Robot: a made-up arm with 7 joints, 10 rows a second.
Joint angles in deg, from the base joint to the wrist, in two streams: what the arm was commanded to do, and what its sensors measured. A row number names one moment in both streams.
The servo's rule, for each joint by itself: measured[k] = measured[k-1] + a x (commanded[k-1-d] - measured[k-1]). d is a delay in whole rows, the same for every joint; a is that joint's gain. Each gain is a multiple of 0.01, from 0.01 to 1. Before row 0 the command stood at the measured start. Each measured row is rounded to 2 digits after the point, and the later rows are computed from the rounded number. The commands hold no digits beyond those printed.
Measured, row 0:
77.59 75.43 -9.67 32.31 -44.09 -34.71 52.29
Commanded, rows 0 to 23:
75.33 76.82 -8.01 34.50 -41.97 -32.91 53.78
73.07 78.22 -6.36 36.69 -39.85 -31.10 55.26
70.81 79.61 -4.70 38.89 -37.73 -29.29 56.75
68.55 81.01 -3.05 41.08 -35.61 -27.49 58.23
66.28 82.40 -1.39 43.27 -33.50 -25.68 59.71
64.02 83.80 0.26 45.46 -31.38 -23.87 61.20
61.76 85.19 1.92 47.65 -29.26 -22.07 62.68
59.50 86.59 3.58 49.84 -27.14 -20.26 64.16
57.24 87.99 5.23 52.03 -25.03 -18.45 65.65
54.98 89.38 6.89 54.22 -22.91 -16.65 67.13
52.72 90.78 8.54 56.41 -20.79 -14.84 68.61
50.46 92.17 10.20 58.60 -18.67 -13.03 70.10
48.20 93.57 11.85 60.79 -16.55 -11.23 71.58
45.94 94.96 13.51 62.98 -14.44 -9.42 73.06
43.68 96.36 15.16 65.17 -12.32 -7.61 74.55
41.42 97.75 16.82 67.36 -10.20 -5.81 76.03
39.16 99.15 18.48 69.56 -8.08 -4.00 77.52
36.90 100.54 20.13 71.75 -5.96 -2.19 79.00
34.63 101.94 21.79 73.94 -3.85 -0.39 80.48
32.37 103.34 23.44 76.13 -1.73 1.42 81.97
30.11 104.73 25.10 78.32 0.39 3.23 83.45
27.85 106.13 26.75 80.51 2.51 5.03 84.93
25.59 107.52 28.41 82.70 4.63 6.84 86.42
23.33 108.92 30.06 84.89 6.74 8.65 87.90
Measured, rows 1 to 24:
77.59 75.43 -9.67 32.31 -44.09 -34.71 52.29
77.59 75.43 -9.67 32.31 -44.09 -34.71 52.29
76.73 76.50 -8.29 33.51 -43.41 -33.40 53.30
75.34 77.82 -6.69 35.26 -42.27 -31.72 54.63
73.62 79.20 -5.04 37.26 -40.82 -29.95 56.07
71.69 80.59 -3.39 39.36 -39.15 -28.15 57.54
69.63 81.98 -1.73 41.51 -37.34 -26.35 59.02
67.50 83.38 -0.08 43.68 -35.43 -24.54 60.50
65.32 84.77 1.58 45.86 -33.46 -22.74 61.98
63.11 86.17 3.24 48.05 -31.44 -20.93 63.46
60.88 87.57 4.89 50.24 -29.39 -19.12 64.95
58.64 88.96 6.55 52.43 -27.32 -17.32 66.43
56.39 90.36 8.20 54.62 -25.23 -15.51 67.91
54.14 91.75 9.86 56.81 -23.13 -13.70 69.40
51.88 93.15 11.51 59.00 -21.02 -11.90 70.88
49.62 94.54 13.17 61.19 -18.91 -10.09 72.36
47.36 95.94 14.82 63.38 -16.80 -8.28 73.85
45.10 97.33 16.48 65.57 -14.69 -6.48 75.33
42.84 98.73 18.14 67.76 -12.57 -4.67 76.82
40.58 100.12 19.79 69.95 -10.45 -2.86 78.30
38.32 101.52 21.45 72.14 -8.34 -1.06 79.78
36.06 102.92 23.10 74.33 -6.22 0.75 81.27
33.80 104.31 24.76 76.52 -4.10 2.56 82.75
31.54 105.71 26.41 78.71 -1.98 4.36 84.23
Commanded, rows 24 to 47:
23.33 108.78 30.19 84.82 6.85 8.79 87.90
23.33 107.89 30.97 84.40 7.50 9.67 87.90
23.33 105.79 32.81 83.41 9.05 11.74 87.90
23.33 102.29 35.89 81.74 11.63 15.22 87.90
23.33 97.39 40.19 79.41 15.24 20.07 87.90
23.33 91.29 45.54 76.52 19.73 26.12 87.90
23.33 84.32 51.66 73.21 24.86 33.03 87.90
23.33 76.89 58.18 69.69 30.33 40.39 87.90
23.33 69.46 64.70 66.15 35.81 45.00 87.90
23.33 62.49 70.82 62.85 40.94 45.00 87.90
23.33 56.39 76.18 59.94 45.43 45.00 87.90
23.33 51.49 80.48 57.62 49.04 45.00 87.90
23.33 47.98 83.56 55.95 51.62 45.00 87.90
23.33 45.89 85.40 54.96 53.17 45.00 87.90
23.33 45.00 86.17 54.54 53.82 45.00 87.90
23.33 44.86 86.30 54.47 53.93 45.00 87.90
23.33 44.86 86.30 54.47 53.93 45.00 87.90
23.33 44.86 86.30 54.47 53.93 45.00 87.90
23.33 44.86 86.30 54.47 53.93 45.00 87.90
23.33 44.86 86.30 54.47 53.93 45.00 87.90
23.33 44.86 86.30 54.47 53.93 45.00 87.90
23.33 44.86 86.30 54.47 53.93 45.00 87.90
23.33 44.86 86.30 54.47 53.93 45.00 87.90
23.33 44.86 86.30 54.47 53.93 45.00 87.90
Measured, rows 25 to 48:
29.28 107.10 28.07 80.90 0.14 6.17 85.72
27.02 108.50 29.72 83.09 2.25 7.98 87.20
25.62 108.72 30.11 84.04 3.72 8.57 87.68
24.75 108.08 30.82 84.24 4.93 9.37 87.83
24.21 106.32 32.47 83.78 6.25 11.10 87.88
23.88 103.22 35.31 82.66 7.97 14.11 87.89
23.67 98.73 39.36 80.87 10.30 18.46 87.90
23.54 93.00 44.49 78.48 13.32 24.05 87.90
23.46 86.32 50.44 75.58 17.01 30.61 87.90
23.41 79.06 56.86 72.34 21.27 37.75 87.90
23.38 71.67 63.37 68.94 25.92 43.04 87.90
23.36 64.60 69.55 65.59 30.73 44.47 87.90
23.35 58.28 75.05 62.48 35.43 44.86 87.90
23.34 53.05 79.56 59.81 39.79 44.96 87.90
23.34 49.15 82.88 57.69 43.58 44.99 87.90
23.34 46.64 84.97 56.19 46.65 45.00 87.90
23.34 45.38 85.97 55.28 48.94 45.00 87.90
23.34 44.98 86.24 54.83 50.54 45.00 87.90
23.34 44.89 86.29 54.63 51.62 45.00 87.90
23.34 44.87 86.30 54.54 52.36 45.00 87.90
23.34 44.86 86.30 54.50 52.86 45.00 87.90
23.34 44.86 86.30 54.48 53.20 45.00 87.90
23.34 44.86 86.30 54.47 53.43 45.00 87.90
23.34 44.86 86.30 54.47 53.59 45.00 87.90

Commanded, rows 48 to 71:
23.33 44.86 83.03 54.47 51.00 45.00 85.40
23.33 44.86 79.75 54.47 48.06 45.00 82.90
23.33 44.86 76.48 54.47 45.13 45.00 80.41
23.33 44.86 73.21 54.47 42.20 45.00 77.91
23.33 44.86 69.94 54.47 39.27 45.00 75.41
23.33 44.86 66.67 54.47 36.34 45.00 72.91
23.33 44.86 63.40 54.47 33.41 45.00 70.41
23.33 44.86 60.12 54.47 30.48 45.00 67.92
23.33 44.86 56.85 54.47 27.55 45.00 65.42
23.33 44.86 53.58 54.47 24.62 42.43 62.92
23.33 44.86 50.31 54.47 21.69 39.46 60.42
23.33 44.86 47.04 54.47 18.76 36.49 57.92
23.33 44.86 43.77 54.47 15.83 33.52 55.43
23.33 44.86 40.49 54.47 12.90 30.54 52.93
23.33 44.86 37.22 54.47 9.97 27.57 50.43
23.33 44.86 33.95 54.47 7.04 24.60 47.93
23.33 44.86 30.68 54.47 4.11 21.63 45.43
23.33 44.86 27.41 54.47 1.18 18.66 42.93
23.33 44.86 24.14 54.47 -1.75 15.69 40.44
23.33 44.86 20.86 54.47 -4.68 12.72 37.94
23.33 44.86 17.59 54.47 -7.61 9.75 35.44
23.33 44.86 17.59 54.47 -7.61 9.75 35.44
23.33 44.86 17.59 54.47 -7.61 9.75 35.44
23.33 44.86 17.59 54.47 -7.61 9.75 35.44
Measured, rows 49 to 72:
23.34 44.86 86.30 54.47 53.70 45.00 87.90
23.34 44.86 86.30 54.47 53.77 45.00 87.90
23.34 44.86 83.59 54.47 52.88 45.00 86.20
23.34 44.86 80.40 54.47 51.34 45.00 83.96
23.34 44.86 77.15 54.47 49.35 45.00 81.55
23.34 44.86 73.88 54.47 47.06 45.00 79.07
23.34 44.86 70.61 54.47 44.57 45.00 76.58
23.34 44.86 67.34 54.47 41.94 45.00 74.08
23.34 44.86 64.07 54.47 39.21 45.00 71.58
23.34 44.86 60.79 54.47 36.42 45.00 69.09
23.34 44.86 57.52 54.47 33.58 45.00 66.59
23.34 44.86 54.25 54.47 30.71 43.12 64.09
23.34 44.86 50.98 54.47 27.82 40.45 61.59
23.34 44.86 47.71 54.47 24.92 37.56 59.09
23.34 44.86 44.44 54.47 22.01 34.61 56.60
23.34 44.86 41.16 54.47 19.09 31.64 54.10
23.34 44.86 37.89 54.47 16.17 28.67 51.60
23.34 44.86 34.62 54.47 13.25 25.70 49.10
23.34 44.86 31.35 54.47 10.33 22.73 46.60
23.34 44.86 28.08 54.47 7.40 19.76 44.10
23.34 44.86 24.81 54.47 4.47 16.79 41.61
23.34 44.86 21.53 54.47 1.54 13.82 39.11
23.34 44.86 18.26 54.47 -1.39 10.85 36.61
23.34 44.86 17.70 54.47 -3.38 10.05 35.81

